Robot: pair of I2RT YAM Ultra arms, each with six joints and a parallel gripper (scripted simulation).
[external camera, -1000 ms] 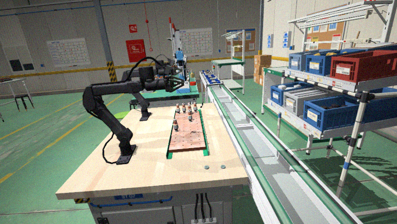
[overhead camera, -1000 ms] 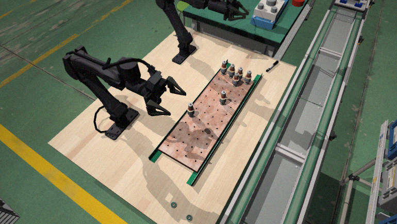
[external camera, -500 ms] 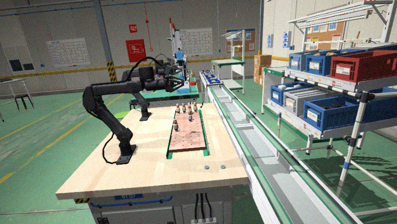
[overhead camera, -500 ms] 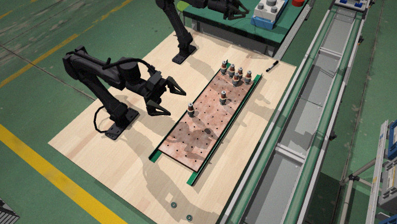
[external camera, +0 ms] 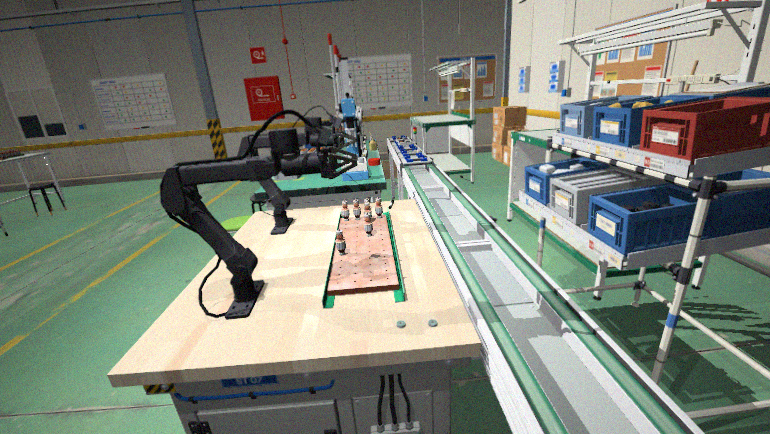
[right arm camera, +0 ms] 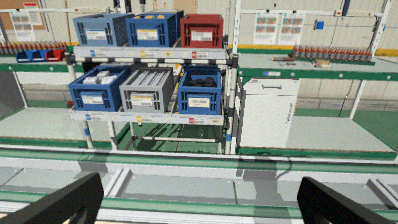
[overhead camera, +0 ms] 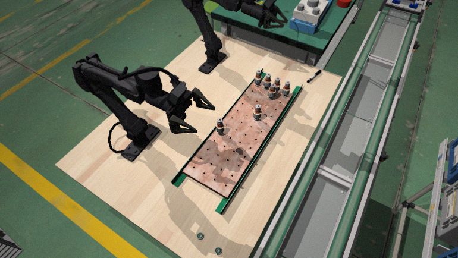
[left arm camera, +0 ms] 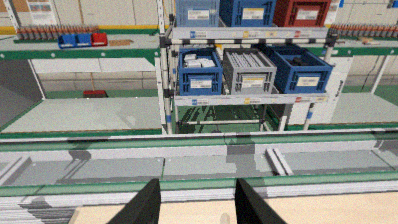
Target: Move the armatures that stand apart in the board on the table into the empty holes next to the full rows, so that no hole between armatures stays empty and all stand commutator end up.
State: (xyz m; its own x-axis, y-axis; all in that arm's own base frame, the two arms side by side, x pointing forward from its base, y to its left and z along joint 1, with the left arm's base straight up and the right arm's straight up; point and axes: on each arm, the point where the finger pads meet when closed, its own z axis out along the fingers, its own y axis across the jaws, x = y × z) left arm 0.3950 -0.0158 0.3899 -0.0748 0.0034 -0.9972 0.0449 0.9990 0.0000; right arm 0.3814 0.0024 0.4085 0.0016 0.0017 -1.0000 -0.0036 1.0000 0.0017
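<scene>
My left gripper is now 38 cm above the copper-coloured board, 32 cm to the left of it and 1 cm past it. Round my left hand: black marker (38 cm below, 21 cm to the left, 17 cm ahead).
</scene>
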